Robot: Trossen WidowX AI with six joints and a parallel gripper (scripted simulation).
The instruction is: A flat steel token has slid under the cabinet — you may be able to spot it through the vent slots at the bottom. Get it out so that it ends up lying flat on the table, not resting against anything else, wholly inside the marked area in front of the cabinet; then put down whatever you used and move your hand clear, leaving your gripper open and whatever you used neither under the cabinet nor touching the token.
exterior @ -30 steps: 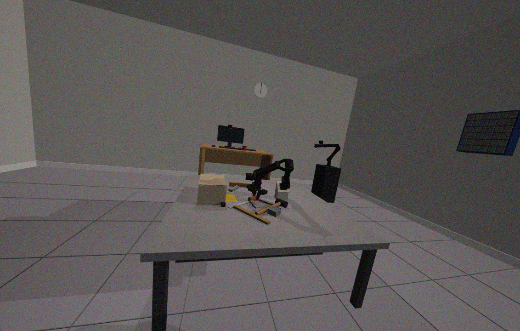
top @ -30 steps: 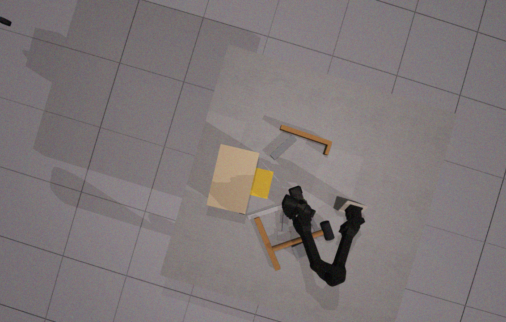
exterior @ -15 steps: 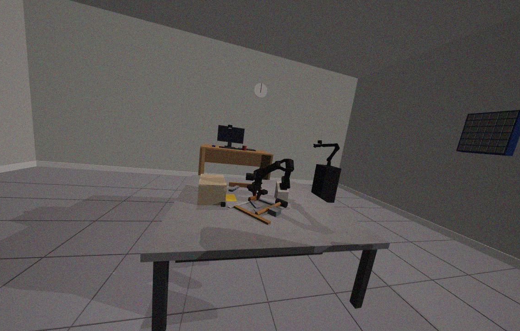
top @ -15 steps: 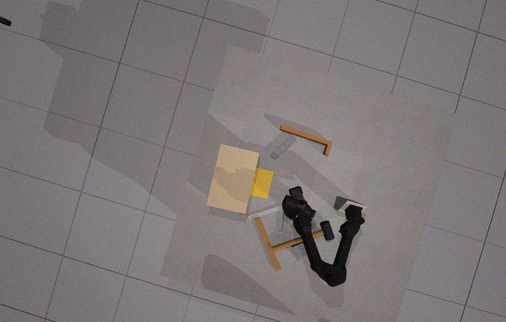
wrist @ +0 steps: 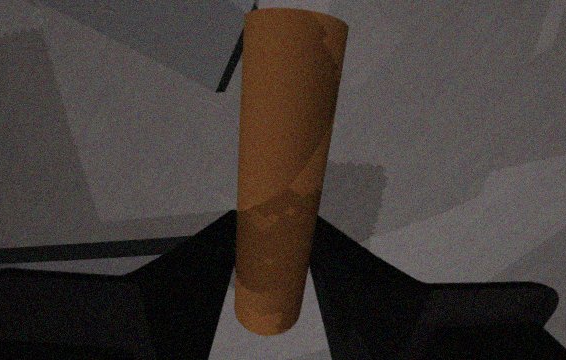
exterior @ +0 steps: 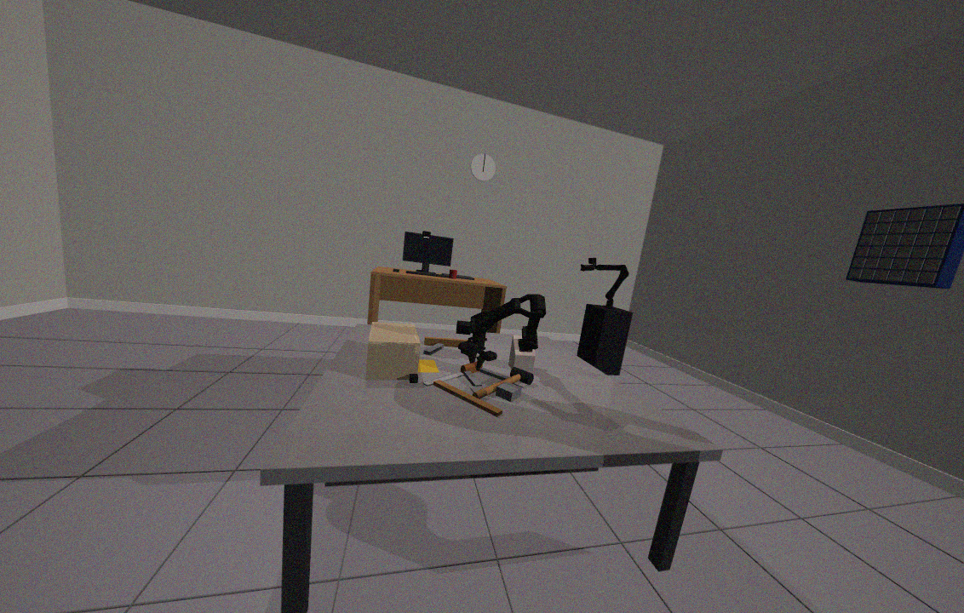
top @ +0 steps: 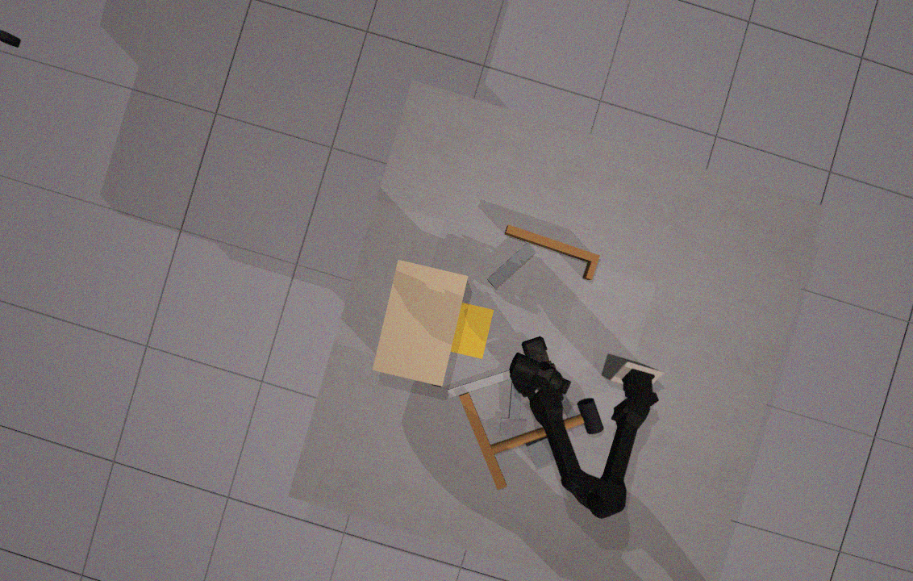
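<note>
My gripper tip is now 3 cm short of the grey l-shaped bracket and 15 cm to the right of it. Also, from my gripper tip: grey bar: 16 cm ahead, 26 cm to the right; then grey block: 8 cm behind, 23 cm to the left, 1 cm above; then wooden stick: 9 cm ahead, 26 cm to the left.
</note>
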